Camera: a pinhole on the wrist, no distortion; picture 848 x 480 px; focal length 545.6 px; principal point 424.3 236.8 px. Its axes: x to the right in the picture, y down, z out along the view. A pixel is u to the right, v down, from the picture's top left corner.
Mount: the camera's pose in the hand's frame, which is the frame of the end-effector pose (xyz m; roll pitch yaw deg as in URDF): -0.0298 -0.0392 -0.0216 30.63 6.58 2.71
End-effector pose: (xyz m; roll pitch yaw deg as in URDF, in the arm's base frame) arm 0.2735 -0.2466 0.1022 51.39 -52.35 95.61
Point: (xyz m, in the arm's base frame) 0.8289 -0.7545 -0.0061
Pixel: outside the picture
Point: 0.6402 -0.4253 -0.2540
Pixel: outside the picture
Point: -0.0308 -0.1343 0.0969
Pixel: behind the camera
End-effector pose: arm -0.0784 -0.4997 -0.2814 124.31 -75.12 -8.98
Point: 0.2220 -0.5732 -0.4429
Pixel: 275 99
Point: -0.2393 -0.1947 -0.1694
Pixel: behind the camera
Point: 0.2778 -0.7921 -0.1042
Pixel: 734 382
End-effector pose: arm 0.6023 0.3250 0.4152 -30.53 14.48 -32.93
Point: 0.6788 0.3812 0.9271
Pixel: 281 383
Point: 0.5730 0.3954 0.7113
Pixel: 127 420
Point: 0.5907 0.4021 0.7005
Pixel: 151 458
